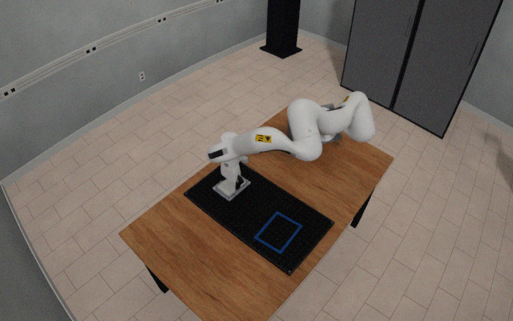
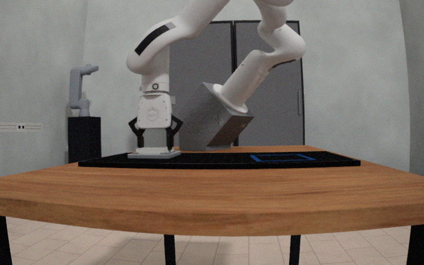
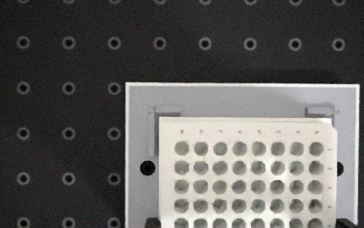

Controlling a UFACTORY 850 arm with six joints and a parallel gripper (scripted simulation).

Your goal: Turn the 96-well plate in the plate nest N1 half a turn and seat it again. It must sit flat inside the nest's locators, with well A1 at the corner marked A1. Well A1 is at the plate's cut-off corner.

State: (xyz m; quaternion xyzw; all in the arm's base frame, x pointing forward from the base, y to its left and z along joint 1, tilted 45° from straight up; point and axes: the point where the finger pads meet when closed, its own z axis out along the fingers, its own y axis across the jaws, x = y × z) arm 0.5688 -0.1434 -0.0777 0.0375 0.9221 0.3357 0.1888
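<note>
Right now my hand is 1 cm above the white 96-well plate. From my hand the other things lie so: grey plate nest: 2 cm below.
</note>
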